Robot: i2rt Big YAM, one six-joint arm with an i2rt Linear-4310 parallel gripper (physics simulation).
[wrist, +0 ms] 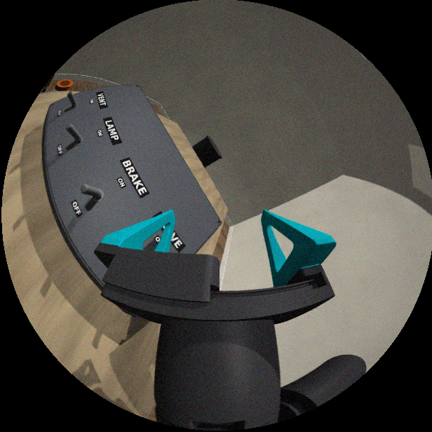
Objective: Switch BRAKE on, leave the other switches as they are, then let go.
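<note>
The dark switch panel (165, 160) lies at the left of the wrist view. The BRAKE switch (93, 195) is a grey toggle lever that tilts toward its OFF label (76, 208), away from the ON label (121, 183). The LAMP lever (74, 136) and the VENT lever (72, 102) stand farther up the panel and also lean to the OFF side. The VALVE label (175, 241) is partly hidden by my left finger, and the VALVE lever is hidden. My gripper (217, 214) is open and empty, with the left teal finger over the panel's near end in the view.
A wooden table (55, 280) lies under and left of the panel. A black block (207, 151) juts out beside the table's edge. An orange ring (65, 84) lies at the far left. A pale surface (360, 240) is at the right, with grey floor (300, 100) beyond.
</note>
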